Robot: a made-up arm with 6 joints.
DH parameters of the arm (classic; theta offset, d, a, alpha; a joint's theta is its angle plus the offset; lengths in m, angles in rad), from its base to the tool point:
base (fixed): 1.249 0 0.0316 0
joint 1: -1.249 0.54 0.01 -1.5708
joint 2: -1.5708 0 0.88 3.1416
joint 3: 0 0.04 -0.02 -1.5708
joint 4: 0 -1.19 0.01 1.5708
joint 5: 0 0.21 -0.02 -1.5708
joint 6: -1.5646 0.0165 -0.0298 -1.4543
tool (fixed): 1.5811 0.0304 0 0
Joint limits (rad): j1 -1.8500..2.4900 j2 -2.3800..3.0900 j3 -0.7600..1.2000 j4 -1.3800..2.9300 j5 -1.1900..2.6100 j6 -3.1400..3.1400
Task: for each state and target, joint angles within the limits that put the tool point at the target. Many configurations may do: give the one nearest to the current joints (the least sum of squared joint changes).
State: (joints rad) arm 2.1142 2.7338 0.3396 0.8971 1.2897 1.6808
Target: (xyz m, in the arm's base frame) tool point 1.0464 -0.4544 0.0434
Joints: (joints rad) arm 2.4900 3.0894 -0.3783 0.3484 1.0639 2.1854
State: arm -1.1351 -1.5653 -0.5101 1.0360 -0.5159 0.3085
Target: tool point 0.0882 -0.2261 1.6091
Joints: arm -0.9203 -1.0444 -0.6089 1.1441 -0.5322 0.2841
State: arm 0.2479 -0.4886 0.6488 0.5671 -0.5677 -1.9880
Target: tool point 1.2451 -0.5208 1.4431
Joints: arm -0.2251 0.1636 0.1103 0.4237 -0.5569 -2.0076
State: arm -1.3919 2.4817 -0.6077 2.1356 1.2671 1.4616
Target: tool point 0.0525 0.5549 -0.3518
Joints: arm -1.5671 2.2916 -0.7065 2.1937 1.2683 1.4501
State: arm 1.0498 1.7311 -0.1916 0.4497 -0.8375 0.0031
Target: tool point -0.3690 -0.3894 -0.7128
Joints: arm 0.5159 2.5185 -0.2378 0.5429 -0.8584 -0.0058
